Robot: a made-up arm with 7 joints.
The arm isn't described. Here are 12 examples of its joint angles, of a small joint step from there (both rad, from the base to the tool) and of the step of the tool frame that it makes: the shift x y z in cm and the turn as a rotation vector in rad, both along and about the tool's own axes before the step.
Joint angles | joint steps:
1: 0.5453 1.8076 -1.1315 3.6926 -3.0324 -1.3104 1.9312 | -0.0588 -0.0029 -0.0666 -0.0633 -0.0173 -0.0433 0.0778
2: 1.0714 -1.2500 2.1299 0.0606 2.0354 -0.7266 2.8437 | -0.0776 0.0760 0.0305 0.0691 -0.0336 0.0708 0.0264
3: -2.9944 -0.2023 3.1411 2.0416 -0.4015 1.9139 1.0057 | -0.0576 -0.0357 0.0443 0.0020 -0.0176 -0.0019 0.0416
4: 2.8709 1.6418 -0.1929 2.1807 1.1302 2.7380 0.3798 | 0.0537 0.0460 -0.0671 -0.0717 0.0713 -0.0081 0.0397
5: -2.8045 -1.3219 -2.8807 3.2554 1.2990 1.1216 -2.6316 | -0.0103 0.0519 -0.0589 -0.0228 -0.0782 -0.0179 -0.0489
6: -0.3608 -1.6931 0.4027 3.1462 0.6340 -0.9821 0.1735 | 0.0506 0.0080 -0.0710 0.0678 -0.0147 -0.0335 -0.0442
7: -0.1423 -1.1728 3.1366 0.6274 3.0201 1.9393 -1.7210 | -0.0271 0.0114 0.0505 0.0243 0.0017 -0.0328 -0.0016
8: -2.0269 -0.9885 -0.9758 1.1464 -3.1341 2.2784 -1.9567 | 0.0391 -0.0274 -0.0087 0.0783 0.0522 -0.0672 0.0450
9: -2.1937 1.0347 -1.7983 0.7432 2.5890 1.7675 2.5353 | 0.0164 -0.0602 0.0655 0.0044 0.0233 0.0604 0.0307
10: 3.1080 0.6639 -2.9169 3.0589 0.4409 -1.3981 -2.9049 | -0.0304 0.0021 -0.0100 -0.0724 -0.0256 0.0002 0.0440
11: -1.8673 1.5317 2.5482 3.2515 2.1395 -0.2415 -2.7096 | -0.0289 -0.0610 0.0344 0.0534 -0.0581 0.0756 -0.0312
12: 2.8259 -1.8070 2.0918 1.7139 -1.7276 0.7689 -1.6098 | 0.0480 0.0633 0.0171 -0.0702 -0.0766 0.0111 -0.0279
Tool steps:
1: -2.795 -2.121 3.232 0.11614 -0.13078 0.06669
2: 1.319 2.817 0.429 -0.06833 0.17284 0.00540
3: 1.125 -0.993 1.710 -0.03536 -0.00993 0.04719
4: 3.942 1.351 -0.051 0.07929 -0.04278 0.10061
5: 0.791 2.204 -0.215 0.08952 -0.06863 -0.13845
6: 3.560 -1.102 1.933 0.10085 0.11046 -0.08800
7: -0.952 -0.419 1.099 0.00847 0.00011 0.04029
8: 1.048 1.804 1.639 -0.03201 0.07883 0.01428
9: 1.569 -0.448 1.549 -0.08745 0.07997 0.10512
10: 1.642 0.305 -2.069 -0.03672 0.08625 0.01605
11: 2.278 -3.447 -0.316 0.05951 0.11565 -0.05132
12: -0.439 -2.544 -0.814 0.00944 -0.03330 -0.05800
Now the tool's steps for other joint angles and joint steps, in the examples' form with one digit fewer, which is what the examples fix.
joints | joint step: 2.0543 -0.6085 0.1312 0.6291 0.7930 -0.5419 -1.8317 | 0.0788 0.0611 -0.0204 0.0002 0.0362 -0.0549 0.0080
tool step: 0.41 -1.76 1.16 0.0335 -0.0017 0.0357
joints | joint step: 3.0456 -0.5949 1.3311 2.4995 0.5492 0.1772 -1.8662 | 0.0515 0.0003 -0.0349 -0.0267 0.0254 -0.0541 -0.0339
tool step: -0.42 1.18 -1.00 -0.0546 -0.0125 0.0020
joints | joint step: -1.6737 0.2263 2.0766 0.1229 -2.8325 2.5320 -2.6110 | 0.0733 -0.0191 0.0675 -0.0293 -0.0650 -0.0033 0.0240
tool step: -1.28 -3.58 -1.84 0.0771 -0.1116 0.1867
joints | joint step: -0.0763 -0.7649 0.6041 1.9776 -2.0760 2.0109 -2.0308 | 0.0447 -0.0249 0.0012 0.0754 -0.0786 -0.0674 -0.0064
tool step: -3.67 -2.88 2.24 -0.0239 -0.0185 0.1160
